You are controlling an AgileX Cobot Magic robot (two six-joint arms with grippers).
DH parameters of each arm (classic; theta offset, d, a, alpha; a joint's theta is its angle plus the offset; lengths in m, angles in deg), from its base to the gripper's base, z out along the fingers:
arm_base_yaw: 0 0.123 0 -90
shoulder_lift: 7.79 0 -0.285 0
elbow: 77.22 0 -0.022 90
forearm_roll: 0 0.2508 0 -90
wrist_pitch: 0 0 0.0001 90
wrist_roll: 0 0.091 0 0
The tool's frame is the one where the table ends.
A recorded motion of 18 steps. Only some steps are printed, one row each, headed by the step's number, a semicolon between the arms.
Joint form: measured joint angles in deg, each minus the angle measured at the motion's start. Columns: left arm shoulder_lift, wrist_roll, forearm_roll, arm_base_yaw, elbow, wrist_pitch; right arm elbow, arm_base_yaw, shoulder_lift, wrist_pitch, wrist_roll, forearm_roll.
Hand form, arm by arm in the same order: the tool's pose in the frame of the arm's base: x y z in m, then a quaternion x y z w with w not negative. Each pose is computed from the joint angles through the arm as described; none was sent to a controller.
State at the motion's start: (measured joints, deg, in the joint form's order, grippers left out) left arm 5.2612 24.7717 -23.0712 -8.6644 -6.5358 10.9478; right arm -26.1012 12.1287 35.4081 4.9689 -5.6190 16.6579
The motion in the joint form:
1: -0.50 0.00 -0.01 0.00 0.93 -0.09; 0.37 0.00 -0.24 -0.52 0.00 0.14
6: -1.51 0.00 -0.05 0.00 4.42 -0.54; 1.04 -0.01 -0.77 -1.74 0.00 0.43
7: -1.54 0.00 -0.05 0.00 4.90 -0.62; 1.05 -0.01 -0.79 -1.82 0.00 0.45
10: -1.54 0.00 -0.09 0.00 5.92 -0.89; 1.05 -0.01 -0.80 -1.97 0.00 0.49
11: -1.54 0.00 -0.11 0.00 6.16 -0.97; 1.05 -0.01 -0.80 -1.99 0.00 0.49
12: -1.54 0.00 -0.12 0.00 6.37 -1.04; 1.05 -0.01 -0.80 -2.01 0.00 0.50
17: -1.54 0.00 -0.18 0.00 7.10 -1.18; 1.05 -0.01 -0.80 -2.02 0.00 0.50
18: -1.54 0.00 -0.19 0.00 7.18 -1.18; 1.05 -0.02 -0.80 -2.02 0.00 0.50
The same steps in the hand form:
1: 0.0579 -0.0157 0.2256 0.09345 0.72632 -0.06620 0.67774; 0.1297 0.0300 0.3058 -0.01391 0.75860 0.13964 0.63626
6: 0.0584 -0.0155 0.2067 0.09268 0.73862 -0.06521 0.66453; 0.1283 0.0291 0.3049 -0.00988 0.75277 0.14048 0.64305
7: 0.0586 -0.0154 0.2040 0.09259 0.74083 -0.06497 0.66210; 0.1283 0.0291 0.3050 -0.00962 0.75227 0.14057 0.64361
10: 0.0591 -0.0154 0.1984 0.09189 0.74539 -0.06452 0.65711; 0.1283 0.0290 0.3053 -0.00910 0.75139 0.14074 0.64461
11: 0.0592 -0.0153 0.1971 0.09162 0.74638 -0.06445 0.65603; 0.1283 0.0290 0.3053 -0.00907 0.75128 0.14073 0.64474
12: 0.0592 -0.0153 0.1959 0.09143 0.74724 -0.06434 0.65509; 0.1283 0.0290 0.3053 -0.00897 0.75117 0.14077 0.64486
17: 0.0595 -0.0153 0.1918 0.09091 0.75074 -0.06431 0.65115; 0.1283 0.0290 0.3053 -0.00895 0.75112 0.14077 0.64492
18: 0.0595 -0.0153 0.1913 0.09088 0.75120 -0.06436 0.65062; 0.1283 0.0290 0.3053 -0.00888 0.75112 0.14071 0.64494

